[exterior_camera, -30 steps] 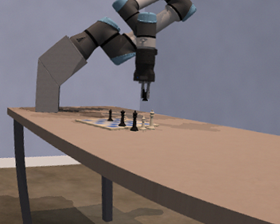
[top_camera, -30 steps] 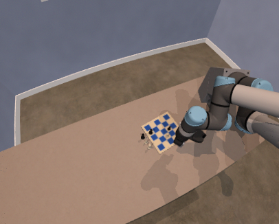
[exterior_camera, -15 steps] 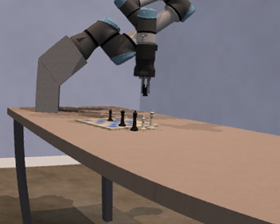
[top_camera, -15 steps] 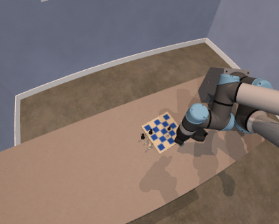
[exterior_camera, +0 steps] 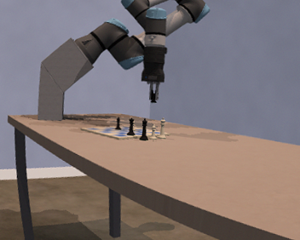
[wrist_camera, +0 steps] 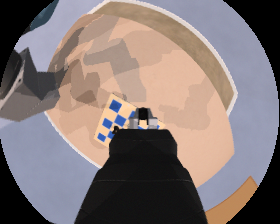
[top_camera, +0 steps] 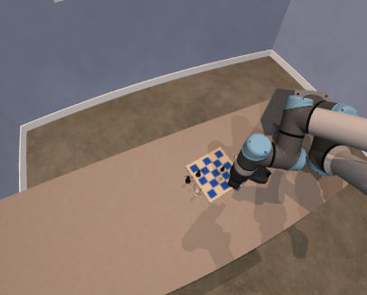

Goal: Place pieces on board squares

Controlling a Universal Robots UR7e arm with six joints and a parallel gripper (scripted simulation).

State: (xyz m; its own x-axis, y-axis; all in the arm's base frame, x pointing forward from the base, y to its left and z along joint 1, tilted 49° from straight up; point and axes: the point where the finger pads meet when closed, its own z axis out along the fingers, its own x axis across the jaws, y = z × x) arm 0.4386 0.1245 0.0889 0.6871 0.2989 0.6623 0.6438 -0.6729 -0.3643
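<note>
The chessboard is 13 cm to the right of my hand, 12 cm below it and 3 cm ahead of it. Also, from my hand: white king: 15 cm ahead, 10 cm below, 6 cm to the right; black king: 17 cm ahead, 13 cm to the right, 10 cm below; white bishop: 16 cm ahead, 11 cm below, 10 cm to the right.
</note>
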